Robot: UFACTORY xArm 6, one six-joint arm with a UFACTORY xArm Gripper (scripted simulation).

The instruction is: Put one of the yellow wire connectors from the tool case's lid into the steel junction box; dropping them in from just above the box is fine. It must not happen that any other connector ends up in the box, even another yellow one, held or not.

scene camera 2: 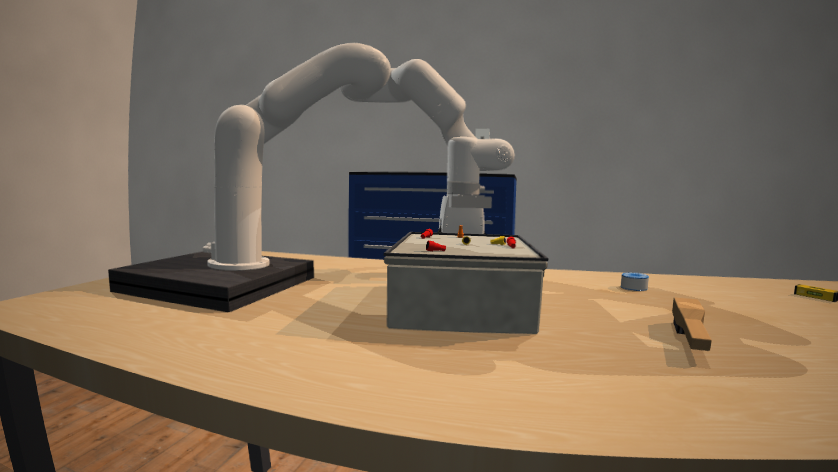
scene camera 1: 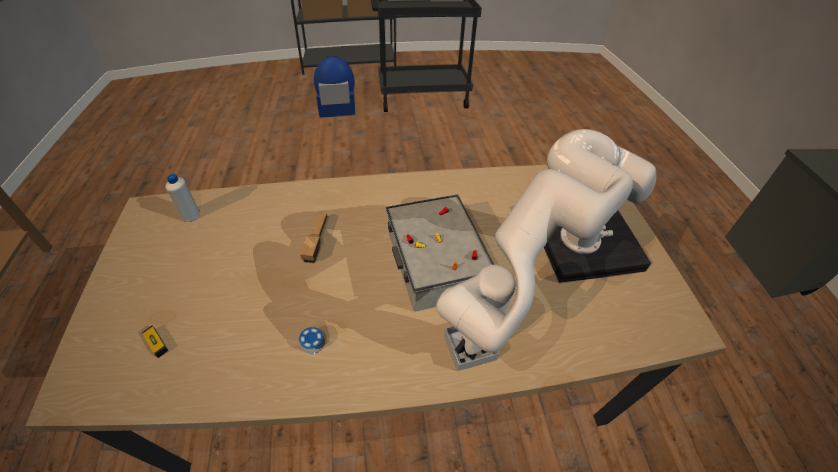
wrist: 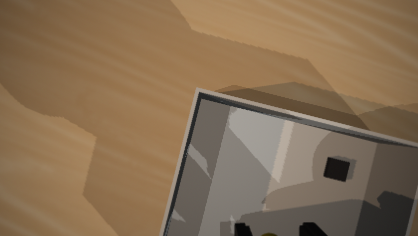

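Observation:
Grey tool case, visible. White bottle, visible. Wooden-handled brush, likewise.

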